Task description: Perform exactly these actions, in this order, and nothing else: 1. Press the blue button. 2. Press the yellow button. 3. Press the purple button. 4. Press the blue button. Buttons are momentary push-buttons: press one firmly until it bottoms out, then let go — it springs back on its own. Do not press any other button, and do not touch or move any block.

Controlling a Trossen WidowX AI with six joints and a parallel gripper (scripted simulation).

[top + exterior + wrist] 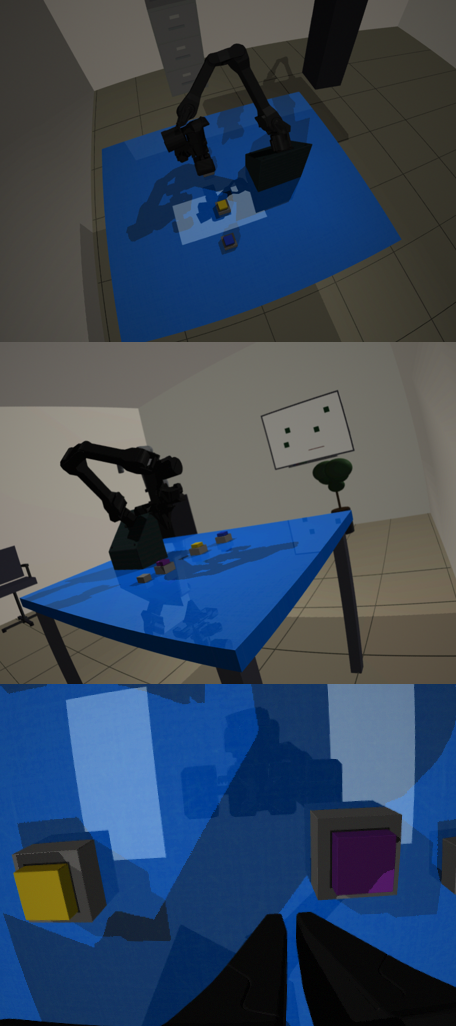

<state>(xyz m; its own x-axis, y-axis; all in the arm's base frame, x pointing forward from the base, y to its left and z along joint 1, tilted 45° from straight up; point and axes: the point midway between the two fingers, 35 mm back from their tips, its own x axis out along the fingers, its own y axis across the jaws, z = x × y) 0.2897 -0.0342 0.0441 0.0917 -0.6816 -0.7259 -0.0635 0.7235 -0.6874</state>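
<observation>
Now: gripper tip 1 cm past the purple button, 5 cm to the left of it and 10 cm above it. The rest, counted from my gripper tip: blue button 2 cm behind, 27 cm to the left, 10 cm below; small grey block 2 cm behind, 13 cm to the right, 12 cm below; yellow button 3 cm behind, 14 cm to the left, 10 cm below.
</observation>
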